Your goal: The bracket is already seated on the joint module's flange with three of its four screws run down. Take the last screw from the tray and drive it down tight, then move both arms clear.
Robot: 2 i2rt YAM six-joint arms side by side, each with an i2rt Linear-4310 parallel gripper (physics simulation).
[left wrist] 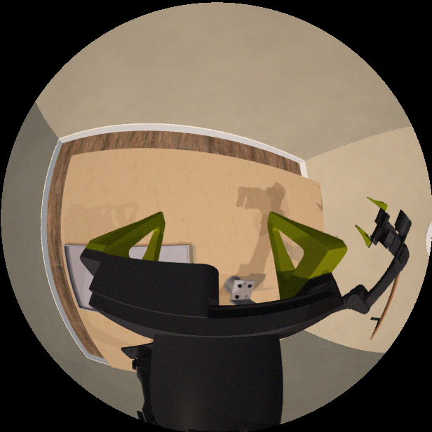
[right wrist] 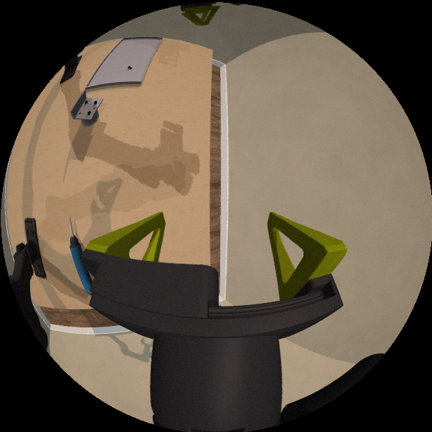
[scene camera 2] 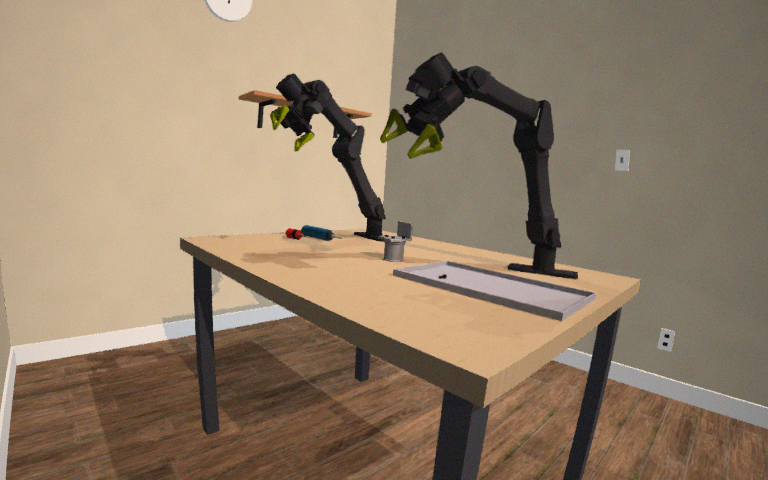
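Seen in the pictures: left gripper, fingertip midpoint: (scene camera 2: pixel 394 148); right gripper, fingertip midpoint: (scene camera 2: pixel 285 140); left arm's base, link origin: (scene camera 2: pixel 542 272); right arm's base, link origin: (scene camera 2: pixel 373 237).
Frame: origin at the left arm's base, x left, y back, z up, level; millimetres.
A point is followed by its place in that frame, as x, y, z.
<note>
The last screw (scene camera 2: pixel 442 276) {-214, -288, 9} (right wrist: pixel 129 67) lies as a small dark thing in the grey tray (scene camera 2: pixel 481 296) {-92, -399, 7} (right wrist: pixel 112 85). The bracket (scene camera 2: pixel 404 228) {-395, -116, 93} (left wrist: pixel 242 289) (right wrist: pixel 88 107) sits on the joint module (scene camera 2: pixel 394 250) {-400, -165, 33} (right wrist: pixel 89 121), with three dark screw heads showing on its plate in both wrist views. My left gripper (scene camera 2: pixel 396 148) {-317, -384, 297} (left wrist: pixel 215 217) is open and empty, high above the table. My right gripper (scene camera 2: pixel 285 138) {-741, -255, 333} (left wrist: pixel 361 211) (right wrist: pixel 215 217) is open and empty, high over the table's far left part. A blue driver (scene camera 2: pixel 317 232) {-797, 10, 26} (right wrist: pixel 80 267) lies on the table, partly hidden in the right wrist view.
A red driver (scene camera 2: pixel 293 233) {-854, -59, 22} lies beside the blue one at the far left of the table (scene camera 2: pixel 339 283) {-384, -473, 0}. The left arm's base (scene camera 2: pixel 543 270) {4, -35, 12} stands behind the tray. The right arm's base (scene camera 2: pixel 370 234) {-675, 197, 16} stands behind the joint module. A wooden wall shelf (scene camera 2: pixel 254 95) is behind the right arm.
</note>
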